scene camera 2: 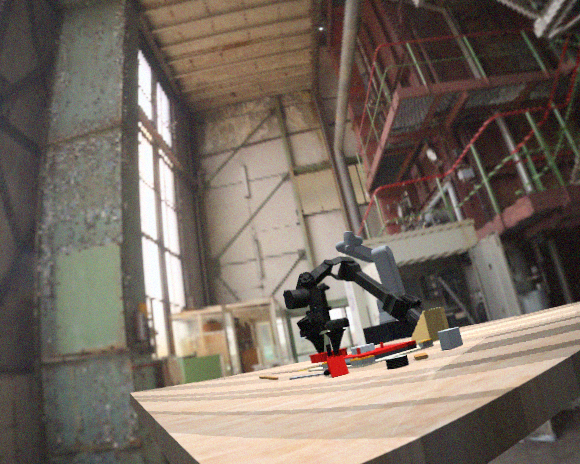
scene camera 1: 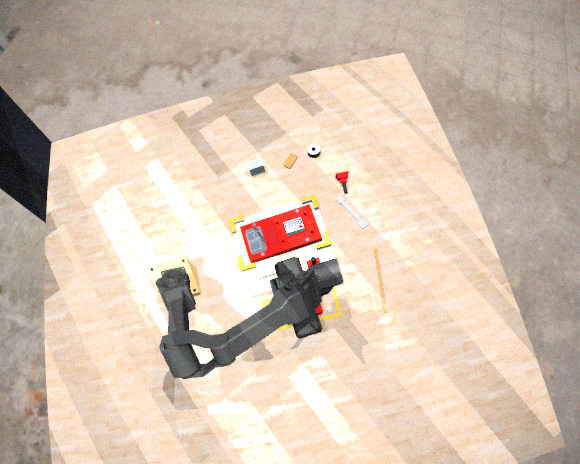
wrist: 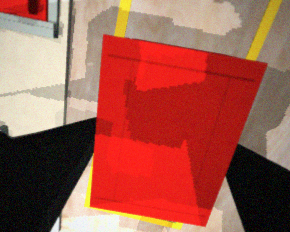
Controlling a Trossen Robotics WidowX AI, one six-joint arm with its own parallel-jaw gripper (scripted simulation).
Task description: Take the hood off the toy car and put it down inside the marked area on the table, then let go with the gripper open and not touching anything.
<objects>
my gripper: scene camera 2; scene camera 1 300,305; wrist
same spot on my gripper: [wrist: 48,164] = [scene camera 2: 329,338]
</objects>
